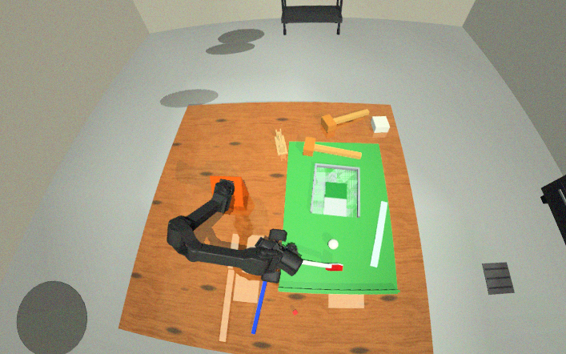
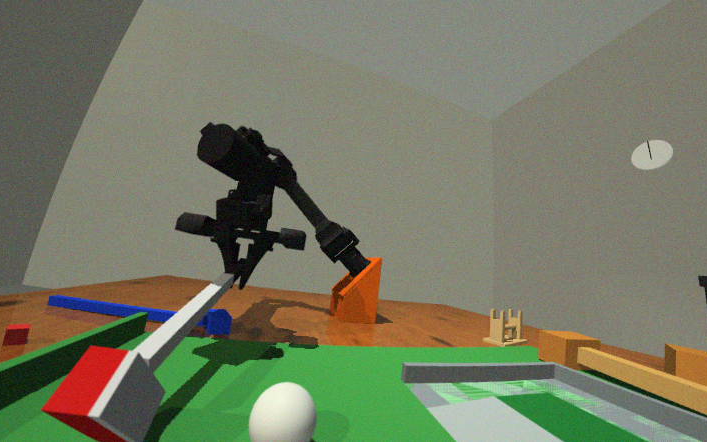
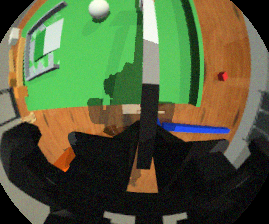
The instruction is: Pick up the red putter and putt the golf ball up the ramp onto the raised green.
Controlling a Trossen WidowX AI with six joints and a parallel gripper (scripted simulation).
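Right now the red putter is 12 cm ahead of my gripper tip and 1 cm to the left of it. Round my gripper tip: white golf ball: 21 cm ahead, 10 cm to the left, 5 cm below; then green mat: 22 cm ahead, 27 cm to the left, 7 cm below; then blue putter: 4 cm behind, 14 cm to the right, 6 cm below.
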